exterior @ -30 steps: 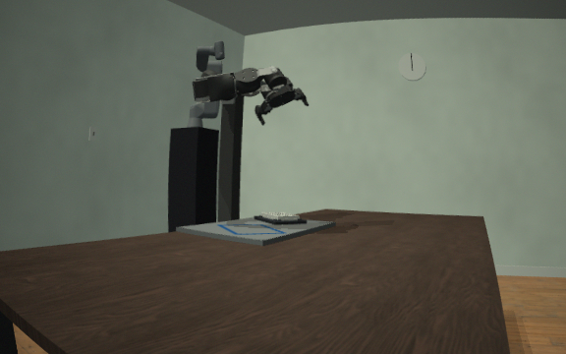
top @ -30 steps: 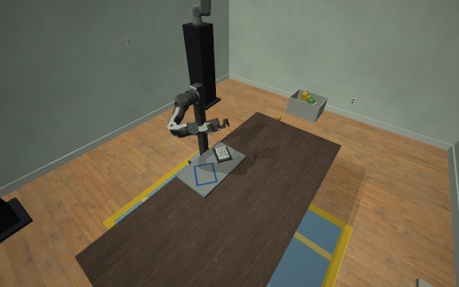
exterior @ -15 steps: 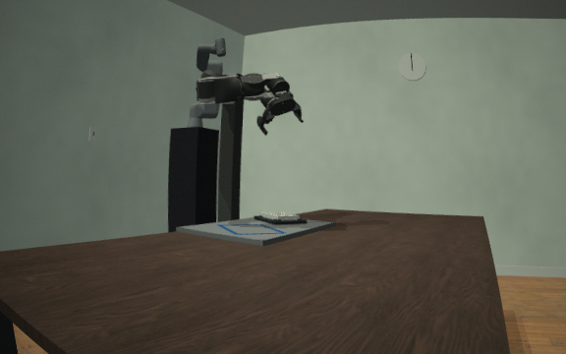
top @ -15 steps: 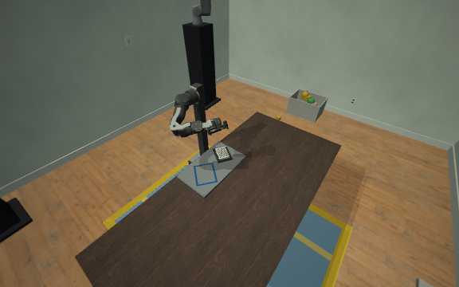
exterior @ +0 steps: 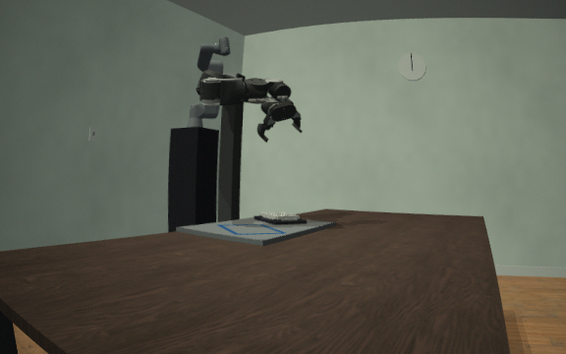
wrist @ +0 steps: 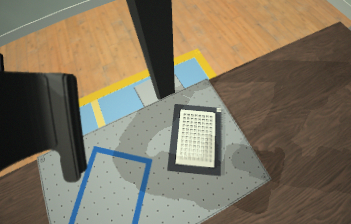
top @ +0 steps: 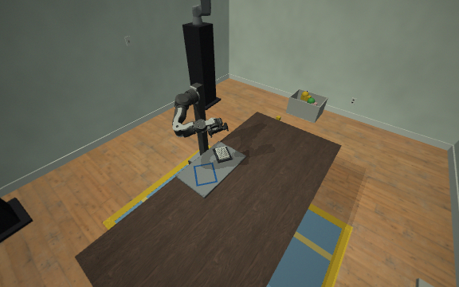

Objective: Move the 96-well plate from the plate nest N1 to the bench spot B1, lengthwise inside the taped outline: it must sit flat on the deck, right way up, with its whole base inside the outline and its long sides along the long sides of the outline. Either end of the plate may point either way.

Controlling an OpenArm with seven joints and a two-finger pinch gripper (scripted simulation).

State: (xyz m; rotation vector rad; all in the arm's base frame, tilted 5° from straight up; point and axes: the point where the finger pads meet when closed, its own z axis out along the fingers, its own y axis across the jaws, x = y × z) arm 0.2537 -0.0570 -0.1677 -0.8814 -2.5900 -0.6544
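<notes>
The white 96-well plate lies 27 cm below my hand, 6 cm to the left of it and 2 cm behind it. Also, from my hand: black plate nest 29 cm below, 6 cm to the left, 2 cm behind.
</notes>
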